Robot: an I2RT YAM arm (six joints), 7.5 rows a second.
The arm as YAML. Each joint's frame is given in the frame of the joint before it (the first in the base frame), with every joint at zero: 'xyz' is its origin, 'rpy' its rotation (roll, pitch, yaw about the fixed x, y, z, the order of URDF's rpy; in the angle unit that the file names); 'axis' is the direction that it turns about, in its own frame. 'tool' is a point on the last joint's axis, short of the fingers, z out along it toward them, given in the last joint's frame.
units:
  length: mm
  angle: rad
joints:
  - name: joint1
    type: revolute
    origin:
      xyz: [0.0, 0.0, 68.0]
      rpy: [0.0, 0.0, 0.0]
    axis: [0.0, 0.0, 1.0]
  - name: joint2
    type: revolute
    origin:
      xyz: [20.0, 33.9, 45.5]
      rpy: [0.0, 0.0, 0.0]
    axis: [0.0, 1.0, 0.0]
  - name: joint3
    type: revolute
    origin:
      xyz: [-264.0, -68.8, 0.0]
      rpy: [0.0, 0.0, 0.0]
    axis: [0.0, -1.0, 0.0]
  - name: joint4
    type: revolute
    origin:
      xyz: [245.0, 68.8, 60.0]
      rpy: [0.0, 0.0, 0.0]
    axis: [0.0, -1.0, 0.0]
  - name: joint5
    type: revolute
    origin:
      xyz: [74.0, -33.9, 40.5]
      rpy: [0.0, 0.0, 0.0]
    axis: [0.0, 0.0, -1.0]
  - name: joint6
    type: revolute
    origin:
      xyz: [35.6, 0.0, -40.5]
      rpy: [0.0, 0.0, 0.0]
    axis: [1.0, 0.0, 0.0]
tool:
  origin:
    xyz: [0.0, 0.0, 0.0]
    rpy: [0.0, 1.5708, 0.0]
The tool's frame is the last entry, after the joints.
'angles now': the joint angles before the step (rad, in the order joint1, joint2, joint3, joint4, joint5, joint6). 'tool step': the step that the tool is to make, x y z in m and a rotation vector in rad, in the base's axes. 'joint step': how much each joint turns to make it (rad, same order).
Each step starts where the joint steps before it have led.
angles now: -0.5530 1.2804 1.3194 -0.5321 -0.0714 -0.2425
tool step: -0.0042 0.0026 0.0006 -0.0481 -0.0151 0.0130
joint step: 0.0005 -0.0275 -0.0304 0.0385 0.0040 -0.0351
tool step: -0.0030 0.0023 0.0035 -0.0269 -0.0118 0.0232
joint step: -0.0004 -0.0161 -0.0052 0.0114 -0.0141 -0.0253
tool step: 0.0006 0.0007 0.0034 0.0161 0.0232 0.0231
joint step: 0.0006 0.0127 0.0340 -0.0503 -0.0209 -0.0084
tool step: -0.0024 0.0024 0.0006 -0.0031 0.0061 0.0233
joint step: 0.0006 -0.0095 -0.0016 -0.0132 -0.0177 -0.0155
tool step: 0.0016 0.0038 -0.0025 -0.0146 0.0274 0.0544
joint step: 0.0117 0.0018 -0.0008 -0.0191 -0.0255 -0.0438
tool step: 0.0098 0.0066 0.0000 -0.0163 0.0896 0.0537
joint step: 0.0411 0.0434 0.0597 -0.0937 0.0188 -0.0575
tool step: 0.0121 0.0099 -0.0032 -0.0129 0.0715 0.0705
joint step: 0.0525 0.0404 0.0394 -0.0624 0.0100 -0.0469
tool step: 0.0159 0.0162 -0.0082 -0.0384 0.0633 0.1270
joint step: 0.0731 0.0389 0.0140 -0.0275 -0.0057 -0.0813
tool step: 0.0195 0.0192 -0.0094 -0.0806 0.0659 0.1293
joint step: 0.0859 0.0520 0.0195 -0.0147 0.0305 -0.1029
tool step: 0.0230 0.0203 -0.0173 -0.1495 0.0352 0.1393
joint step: 0.0881 0.0522 -0.0228 0.0680 0.0650 -0.1485
